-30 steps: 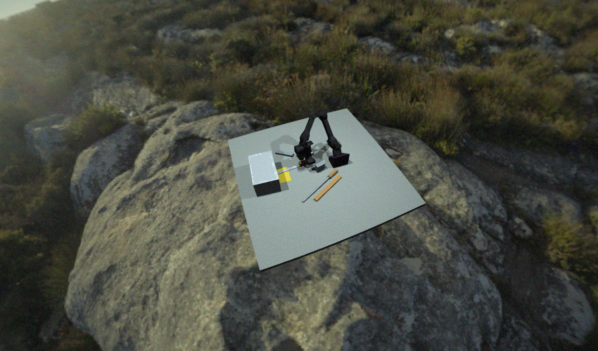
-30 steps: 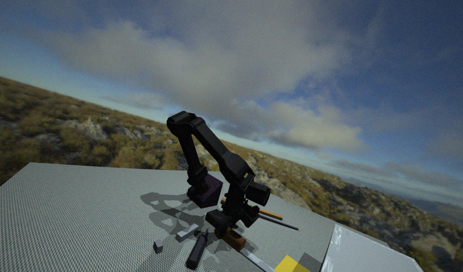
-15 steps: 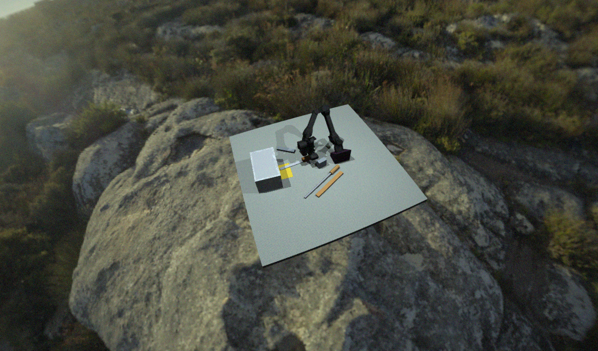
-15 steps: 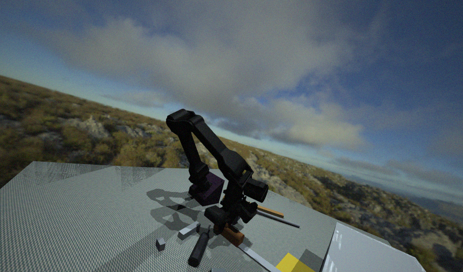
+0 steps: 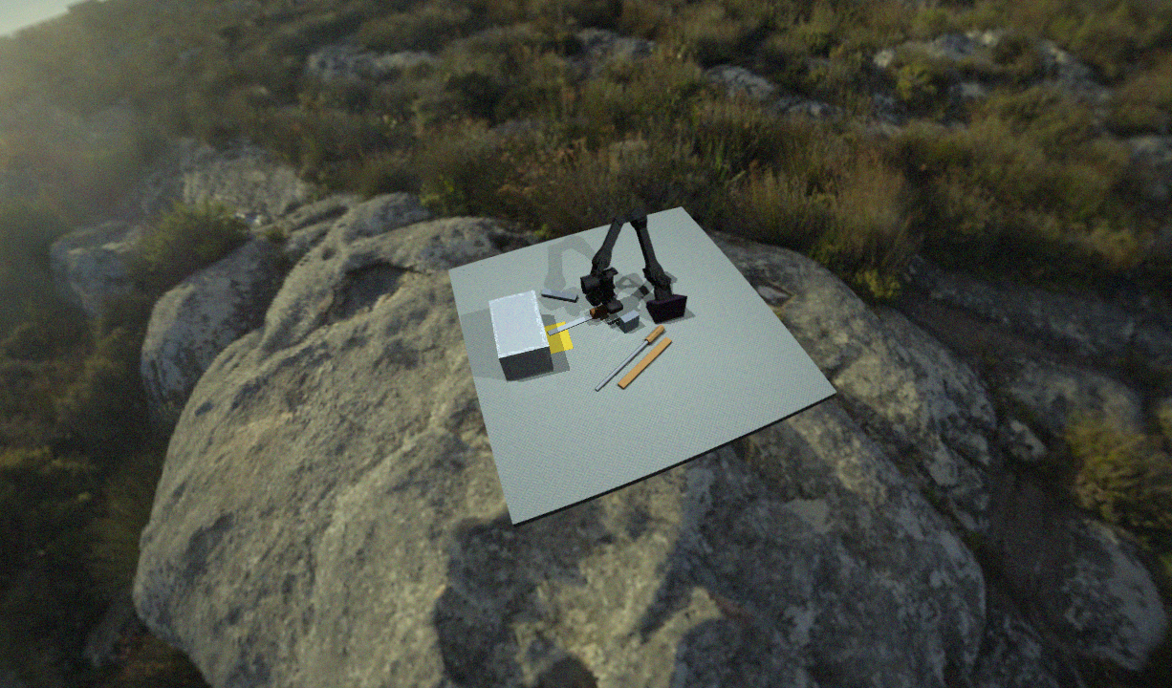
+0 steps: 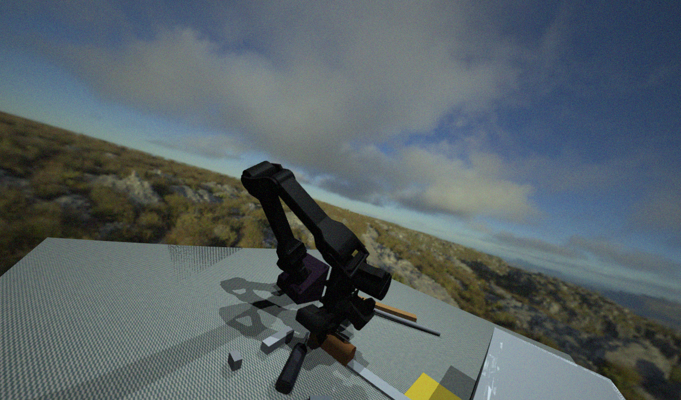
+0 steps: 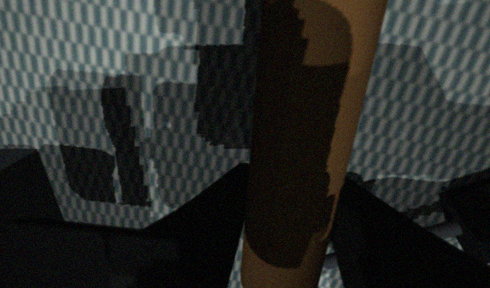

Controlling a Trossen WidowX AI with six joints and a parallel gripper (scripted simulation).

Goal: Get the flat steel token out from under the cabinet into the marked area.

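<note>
Now: gripper tip 9 cm to the left of the grey bar and 6 cm past it. Round my gripper tip: grey block: 12 cm to the left, 5 cm behind, 3 cm above; then small grey cube: 19 cm to the right, 5 cm behind; then wooden stick: 32 cm to the left, 2 cm behind.
</note>
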